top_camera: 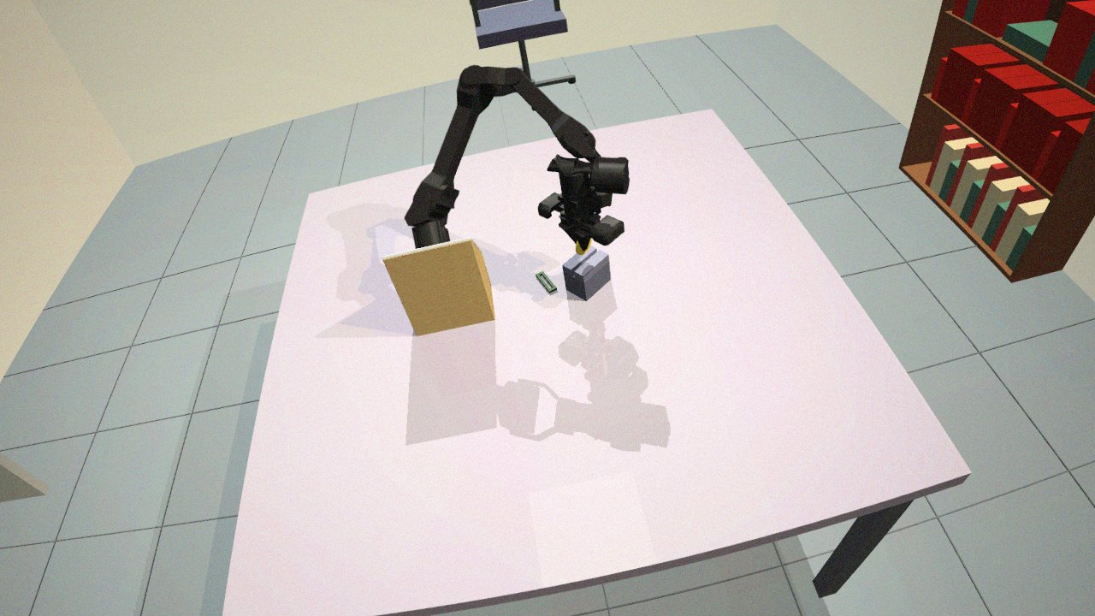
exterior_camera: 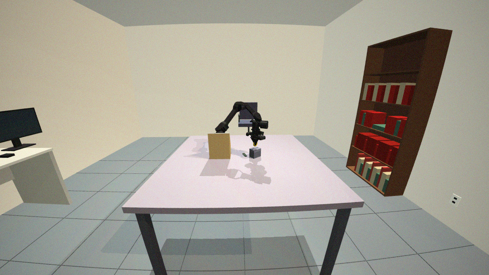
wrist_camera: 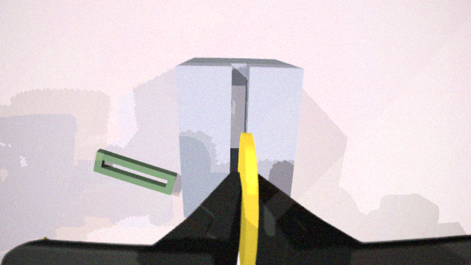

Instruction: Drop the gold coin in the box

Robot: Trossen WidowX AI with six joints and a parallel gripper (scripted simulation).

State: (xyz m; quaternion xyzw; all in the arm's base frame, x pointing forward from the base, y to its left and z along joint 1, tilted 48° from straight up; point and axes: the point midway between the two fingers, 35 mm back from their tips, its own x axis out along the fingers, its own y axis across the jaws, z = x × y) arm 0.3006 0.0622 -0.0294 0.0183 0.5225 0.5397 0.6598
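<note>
The gold coin is 10 mm above my gripper tip.
</note>
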